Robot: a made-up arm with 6 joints. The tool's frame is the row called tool.
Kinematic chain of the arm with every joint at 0, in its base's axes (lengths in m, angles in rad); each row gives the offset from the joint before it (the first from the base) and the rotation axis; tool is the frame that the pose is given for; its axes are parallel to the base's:
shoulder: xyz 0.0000 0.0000 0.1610 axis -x
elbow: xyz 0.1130 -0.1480 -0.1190 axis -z
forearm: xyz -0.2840 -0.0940 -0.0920 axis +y
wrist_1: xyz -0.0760 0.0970 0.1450 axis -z
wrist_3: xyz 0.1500 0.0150 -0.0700 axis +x
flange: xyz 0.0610 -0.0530 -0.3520 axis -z
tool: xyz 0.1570 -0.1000 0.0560
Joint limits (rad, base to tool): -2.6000..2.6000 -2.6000..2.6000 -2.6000..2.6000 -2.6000..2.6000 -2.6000..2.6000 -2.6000..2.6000
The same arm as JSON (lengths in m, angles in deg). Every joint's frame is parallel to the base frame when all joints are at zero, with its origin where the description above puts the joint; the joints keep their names.
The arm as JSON. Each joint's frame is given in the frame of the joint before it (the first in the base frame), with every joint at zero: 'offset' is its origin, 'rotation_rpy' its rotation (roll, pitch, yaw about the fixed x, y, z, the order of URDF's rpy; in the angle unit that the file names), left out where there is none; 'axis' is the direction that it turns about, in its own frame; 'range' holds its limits. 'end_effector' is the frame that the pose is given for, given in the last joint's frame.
{"length_unit": "m", "angle_unit": "deg", "chain": [
  {"id": "shoulder", "offset": [0.0, 0.0, 0.161], "axis": "-x", "range": [-148.97, 148.97]},
  {"id": "elbow", "offset": [0.113, -0.148, -0.119], "axis": "-z", "range": [-148.97, 148.97]},
  {"id": "forearm", "offset": [-0.284, -0.094, -0.092], "axis": "+y", "range": [-148.97, 148.97]},
  {"id": "wrist_1", "offset": [-0.076, 0.097, 0.145], "axis": "-z", "range": [-148.97, 148.97]},
  {"id": "wrist_3", "offset": [0.15, 0.015, -0.07], "axis": "+x", "range": [-148.97, 148.97]},
  {"id": "flange", "offset": [0.061, -0.053, -0.352], "axis": "-z", "range": [-148.97, 148.97]}
], "end_effector": {"offset": [0.157, -0.1, 0.056]}}

